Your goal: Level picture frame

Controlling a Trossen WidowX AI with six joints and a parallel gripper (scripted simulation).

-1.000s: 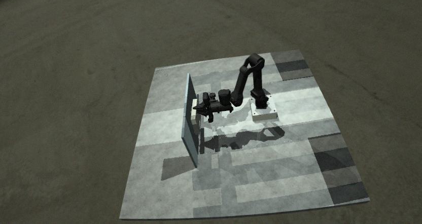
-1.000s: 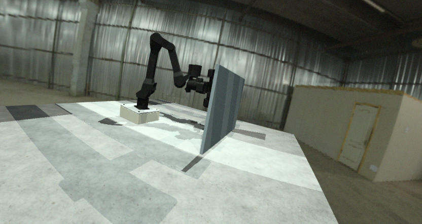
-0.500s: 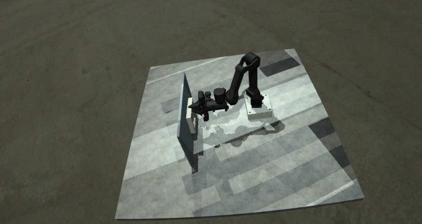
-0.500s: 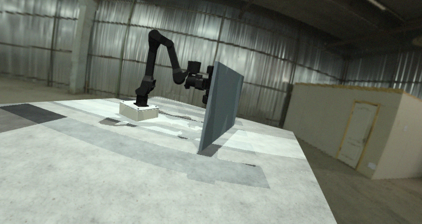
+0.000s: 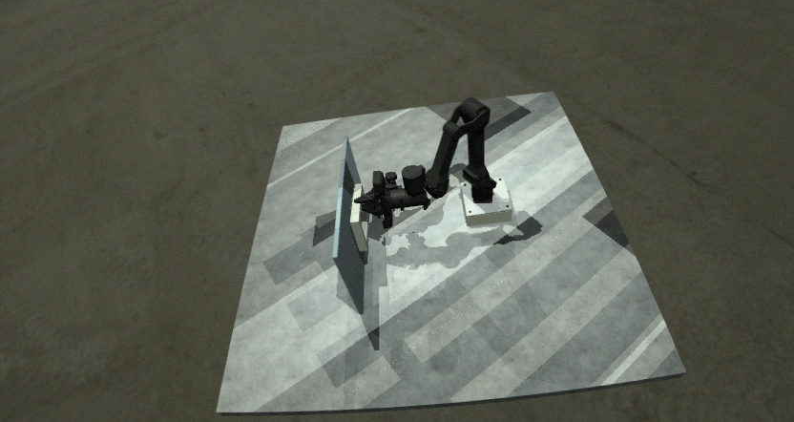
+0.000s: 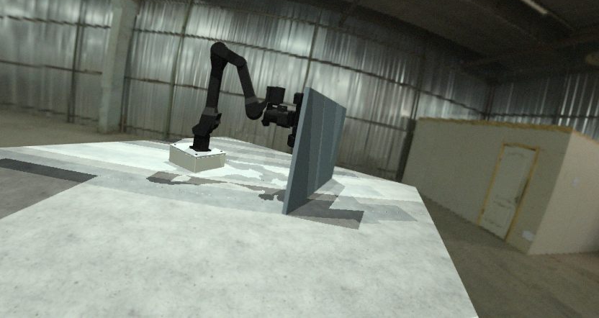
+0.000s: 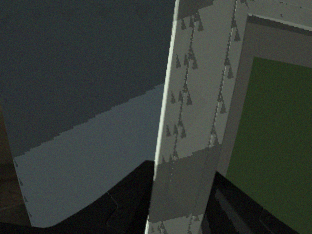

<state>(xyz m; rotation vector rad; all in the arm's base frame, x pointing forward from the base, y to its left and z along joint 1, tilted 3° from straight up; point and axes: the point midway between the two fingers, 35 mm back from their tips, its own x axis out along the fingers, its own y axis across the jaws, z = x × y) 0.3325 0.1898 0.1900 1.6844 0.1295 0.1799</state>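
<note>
Now: gripper tip 50 mm above the picture frame and 10 mm to the right of it. The rest, counted from my gripper tip: grey-blue wall panel (70 mm below, 10 mm to the left, 10 mm ahead).
</note>
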